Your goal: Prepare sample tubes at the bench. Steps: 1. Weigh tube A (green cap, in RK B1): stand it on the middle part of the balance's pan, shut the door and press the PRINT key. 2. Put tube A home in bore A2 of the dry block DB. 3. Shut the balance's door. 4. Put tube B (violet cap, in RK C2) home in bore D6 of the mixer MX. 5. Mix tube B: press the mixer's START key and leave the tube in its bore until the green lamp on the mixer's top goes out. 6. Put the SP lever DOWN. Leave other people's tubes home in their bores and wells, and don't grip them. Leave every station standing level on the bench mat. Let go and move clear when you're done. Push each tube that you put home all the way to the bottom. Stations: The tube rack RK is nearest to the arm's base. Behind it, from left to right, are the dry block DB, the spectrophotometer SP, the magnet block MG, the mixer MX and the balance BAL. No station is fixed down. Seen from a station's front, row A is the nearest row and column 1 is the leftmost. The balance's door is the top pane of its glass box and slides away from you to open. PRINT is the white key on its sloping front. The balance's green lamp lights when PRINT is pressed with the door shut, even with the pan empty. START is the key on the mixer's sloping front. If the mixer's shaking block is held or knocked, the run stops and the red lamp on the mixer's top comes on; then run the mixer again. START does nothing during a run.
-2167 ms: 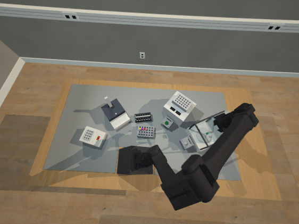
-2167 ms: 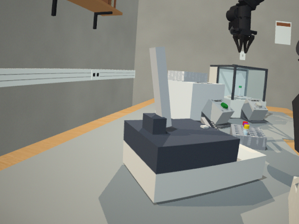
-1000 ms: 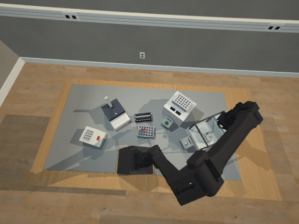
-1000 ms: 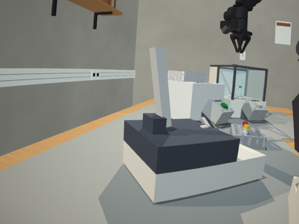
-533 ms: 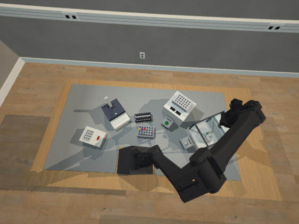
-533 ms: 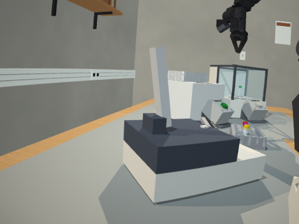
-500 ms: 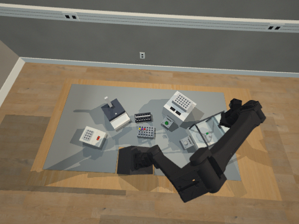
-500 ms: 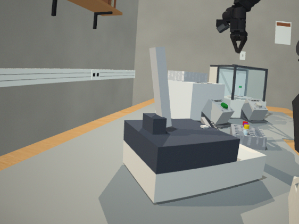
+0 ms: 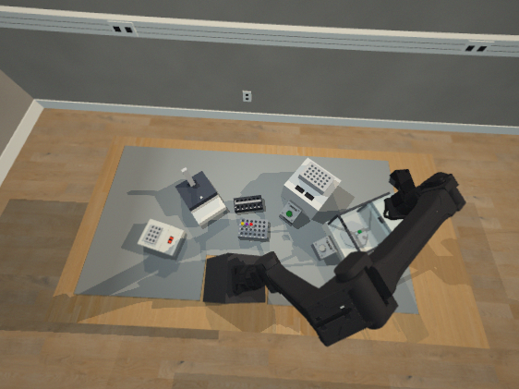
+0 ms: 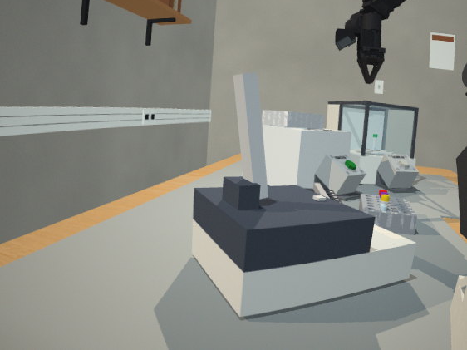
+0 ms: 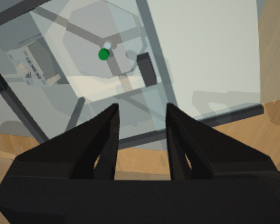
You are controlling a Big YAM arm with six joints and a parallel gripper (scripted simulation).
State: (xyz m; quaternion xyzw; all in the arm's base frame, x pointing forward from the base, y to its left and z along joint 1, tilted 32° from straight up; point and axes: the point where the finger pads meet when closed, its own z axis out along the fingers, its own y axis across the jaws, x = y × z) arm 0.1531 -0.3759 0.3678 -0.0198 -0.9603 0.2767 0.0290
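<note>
The balance door is 10 mm ahead of my hand, 30 mm to the right of it and 70 mm below it. Round my hand: eight-sided pan (20 mm behind, 60 mm to the left, 200 mm below); then print key (60 mm behind, 200 mm to the left, 210 mm below); then mixer block (220 mm ahead, 180 mm to the left, 130 mm below).
</note>
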